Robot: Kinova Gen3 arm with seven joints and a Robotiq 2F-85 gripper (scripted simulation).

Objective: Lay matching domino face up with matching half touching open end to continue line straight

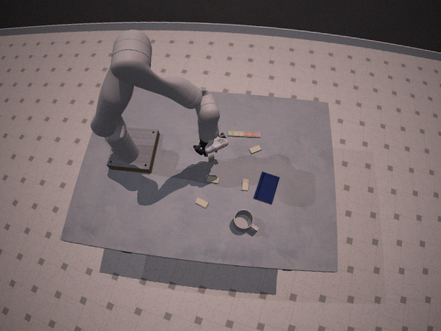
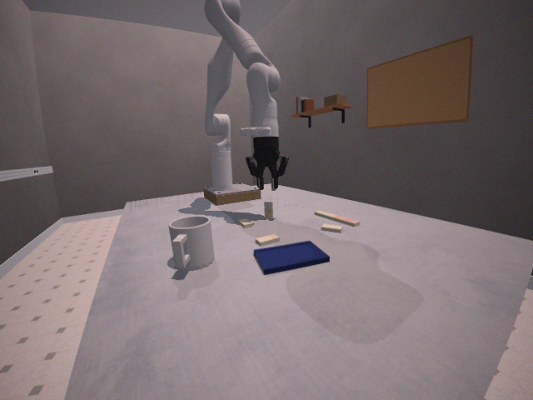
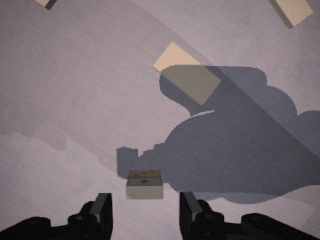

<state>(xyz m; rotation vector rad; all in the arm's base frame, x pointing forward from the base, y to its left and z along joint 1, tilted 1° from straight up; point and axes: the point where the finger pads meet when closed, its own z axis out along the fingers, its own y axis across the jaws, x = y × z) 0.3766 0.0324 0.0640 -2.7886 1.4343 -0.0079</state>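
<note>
Now: hand 8 cm above the cream domino.
</note>
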